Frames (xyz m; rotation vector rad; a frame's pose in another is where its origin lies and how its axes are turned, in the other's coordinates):
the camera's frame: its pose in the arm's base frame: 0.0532 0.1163 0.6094 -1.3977 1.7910 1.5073
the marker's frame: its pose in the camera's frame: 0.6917 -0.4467 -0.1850 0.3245 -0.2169 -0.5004
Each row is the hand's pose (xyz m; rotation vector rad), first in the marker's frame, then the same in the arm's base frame.
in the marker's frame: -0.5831 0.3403 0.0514 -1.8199 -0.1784 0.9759
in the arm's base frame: -0.1557 -0.1113 0.4318 1.0213 -0.4075 -2.2928
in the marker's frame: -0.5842 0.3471 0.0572 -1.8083 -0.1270 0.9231
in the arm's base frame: -0.1620 -0.1049 0.4312 1.0993 -0.4308 -2.2614
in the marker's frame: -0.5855 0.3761 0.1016 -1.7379 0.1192 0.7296
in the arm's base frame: -0.1876 -0.0594 0.4218 1.4013 -0.5604 -2.0761
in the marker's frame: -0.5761 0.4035 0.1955 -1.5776 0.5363 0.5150
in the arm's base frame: -0.2073 0.0321 0.3920 1.7407 -0.8082 -1.6735
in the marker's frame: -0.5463 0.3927 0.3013 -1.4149 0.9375 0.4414
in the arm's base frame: -0.1871 0.1286 0.3423 1.8429 -1.0349 -1.2390
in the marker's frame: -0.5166 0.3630 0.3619 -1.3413 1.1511 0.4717
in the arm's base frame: -0.1515 0.1798 0.3030 1.7918 -1.1342 -1.0177
